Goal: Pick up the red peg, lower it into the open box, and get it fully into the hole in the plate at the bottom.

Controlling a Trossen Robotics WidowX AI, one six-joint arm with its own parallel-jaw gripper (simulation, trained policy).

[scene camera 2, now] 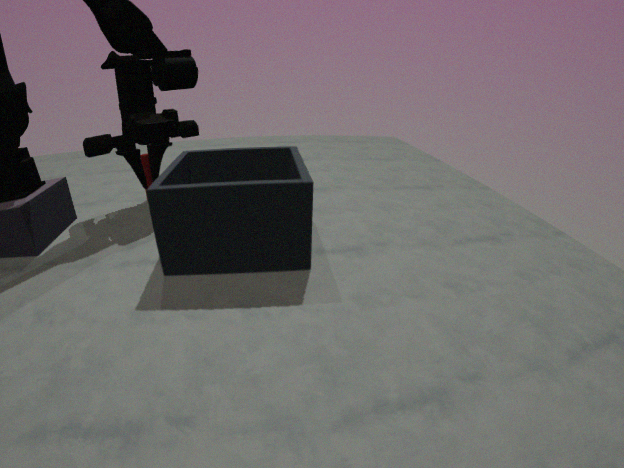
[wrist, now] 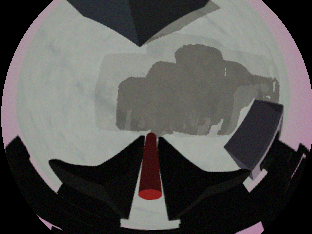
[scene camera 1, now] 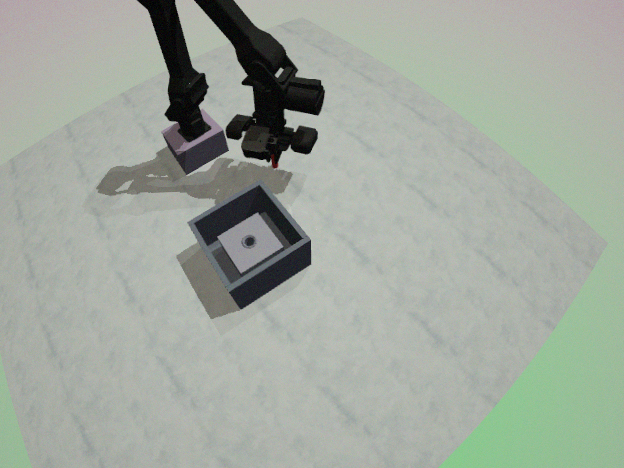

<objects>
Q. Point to a plate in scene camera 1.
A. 251, 243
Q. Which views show the gripper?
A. Scene camera 2, the wrist view and scene camera 1: all of them.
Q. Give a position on a red peg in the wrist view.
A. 150, 182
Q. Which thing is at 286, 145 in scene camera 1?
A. The gripper.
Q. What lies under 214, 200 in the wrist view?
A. The gripper.
</objects>
